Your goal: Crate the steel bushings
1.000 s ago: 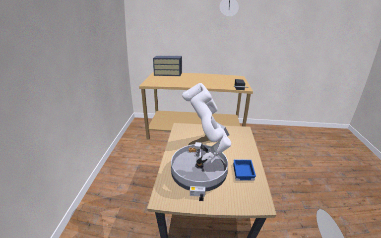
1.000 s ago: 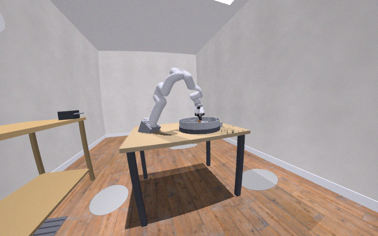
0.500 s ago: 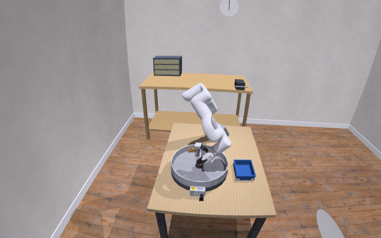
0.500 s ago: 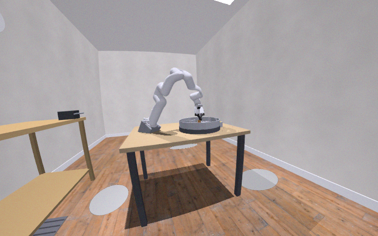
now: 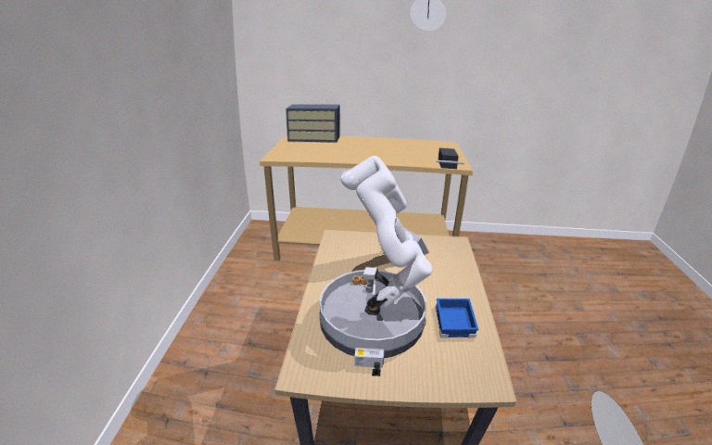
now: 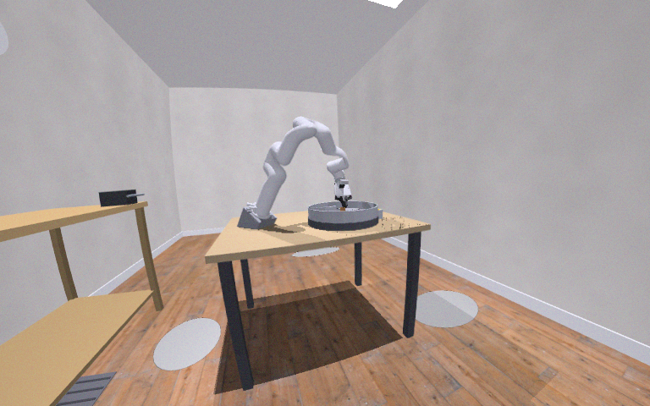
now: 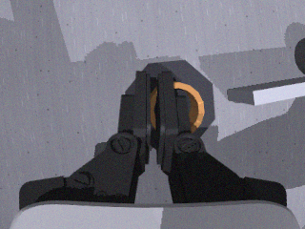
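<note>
My gripper is now 50 mm above the grey round turning table and 10 mm past it. The rest, counted from my hand: blue crate: 340 mm to the left, 80 mm below, 50 mm ahead.
</note>
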